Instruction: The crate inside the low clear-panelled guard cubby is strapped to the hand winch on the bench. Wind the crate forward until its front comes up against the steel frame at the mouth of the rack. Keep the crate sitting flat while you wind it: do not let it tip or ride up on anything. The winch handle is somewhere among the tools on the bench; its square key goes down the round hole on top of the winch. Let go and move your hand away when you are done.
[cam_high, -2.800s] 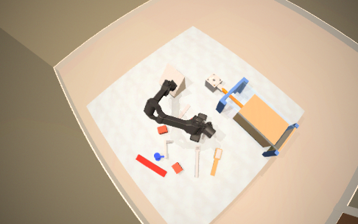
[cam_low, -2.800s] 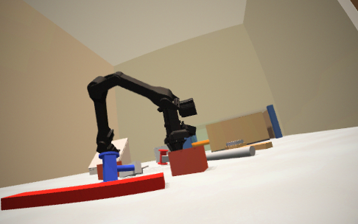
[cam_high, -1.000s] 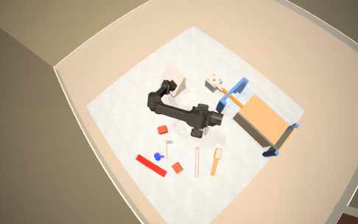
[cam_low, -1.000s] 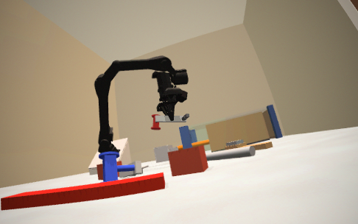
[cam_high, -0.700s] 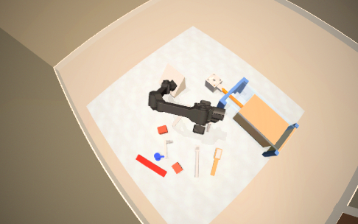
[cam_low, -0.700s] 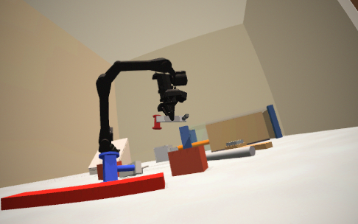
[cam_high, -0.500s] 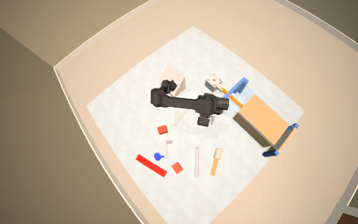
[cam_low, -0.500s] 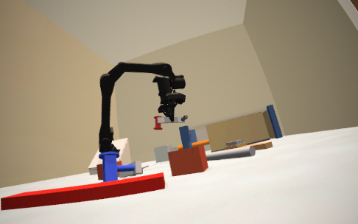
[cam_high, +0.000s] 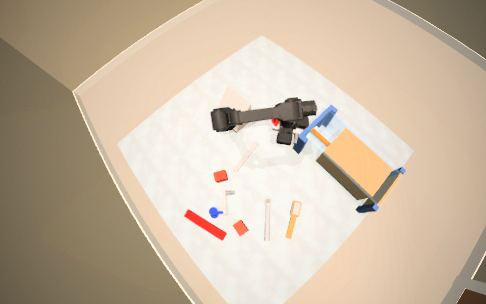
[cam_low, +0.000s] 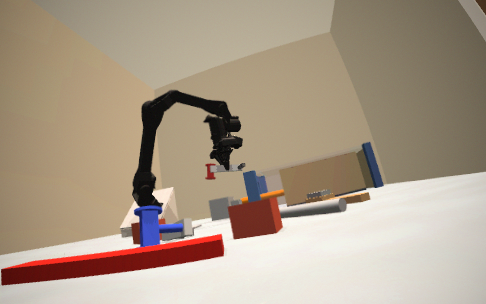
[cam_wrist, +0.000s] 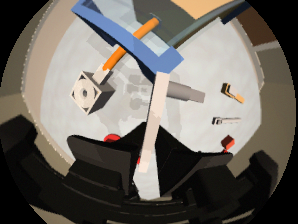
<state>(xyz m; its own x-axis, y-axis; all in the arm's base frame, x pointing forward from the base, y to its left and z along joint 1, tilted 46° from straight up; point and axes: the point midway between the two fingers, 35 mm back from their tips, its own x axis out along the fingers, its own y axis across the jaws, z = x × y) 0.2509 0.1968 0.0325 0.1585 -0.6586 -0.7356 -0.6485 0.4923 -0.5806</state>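
Now: gripper tip 60 mm past the red knob and 10 mm below it. Also, from my gripper tip: grey winch (130 mm behind, 140 mm to the left, 150 mm below); winch handle (20 mm behind, 10 mm above); blue frame post (40 mm ahead, 170 mm to the left, 70 mm below).
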